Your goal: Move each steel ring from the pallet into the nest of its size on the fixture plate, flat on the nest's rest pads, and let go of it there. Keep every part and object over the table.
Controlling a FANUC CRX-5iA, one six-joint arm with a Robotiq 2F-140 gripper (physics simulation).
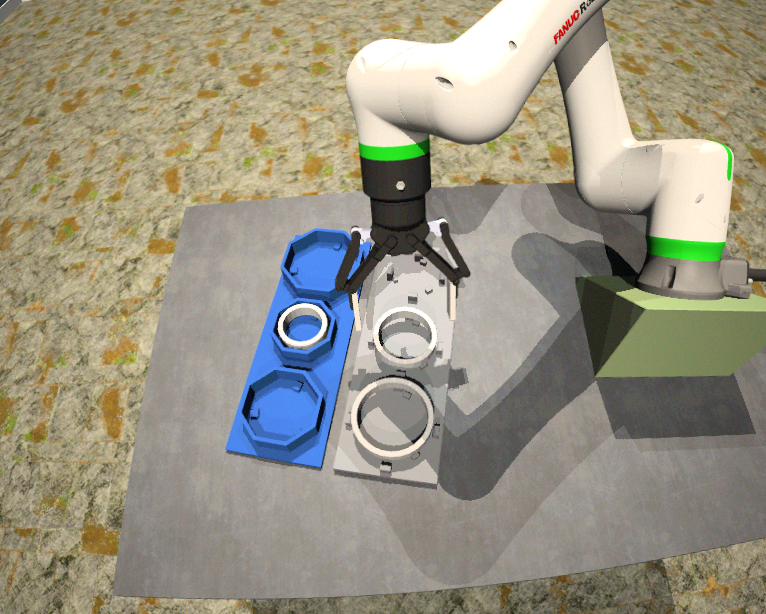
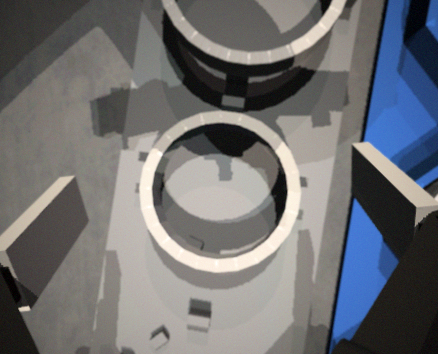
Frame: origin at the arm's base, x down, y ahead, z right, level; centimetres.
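Where they show: gripper, fingertip midpoint: [image 1: 405, 320] [image 2: 214, 184]; arm's base, link origin: [image 1: 678, 290].
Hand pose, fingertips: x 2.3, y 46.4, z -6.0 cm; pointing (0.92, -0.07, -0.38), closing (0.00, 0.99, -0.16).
Things, the pixels of their top centre, and the offset from my fingertips. "spot": a spot on its surface instead. Level surfaces: height alone.
- medium steel ring, surface spot: [image 2: 220, 265] spot: dx +5.0, dy +0.3, dz +5.4 cm
- large steel ring, top centre: [image 1: 392, 414] dx +4.9, dy +1.4, dz -13.9 cm
- small steel ring, surface spot: [image 1: 281, 329] spot: dx +6.2, dy +21.4, dz +1.2 cm
- blue fixture plate, top centre: [image 1: 305, 334] dx +9.3, dy +17.8, dz +2.2 cm
- grey table, surface height: dx +10.1 cm
My gripper [image 1: 404, 323] [image 2: 214, 184] is wide open and empty. Its fingers are spread to either side of the medium steel ring [image 1: 433, 338] [image 2: 220, 265], above it and apart from it. That ring lies in the middle of the grey pallet [image 1: 358, 464] [image 2: 260, 325] between small blocks. The large steel ring [image 1: 355, 415] [image 2: 250, 57] lies on the pallet's near end. The small steel ring [image 1: 281, 329] sits in the middle octagonal nest of the blue fixture plate [image 1: 335, 377] [image 2: 385, 125]. Its rest pads are hidden. The far nest [image 1: 319, 260] and the large near nest [image 1: 284, 409] hold no ring.
The pallet and the fixture plate lie side by side on the grey table [image 1: 191, 511] with a narrow gap between them. Small blocks [image 1: 412, 298] [image 2: 200, 315] stand on the pallet's far part. The arm's green pedestal [image 1: 677, 342] is at the right.
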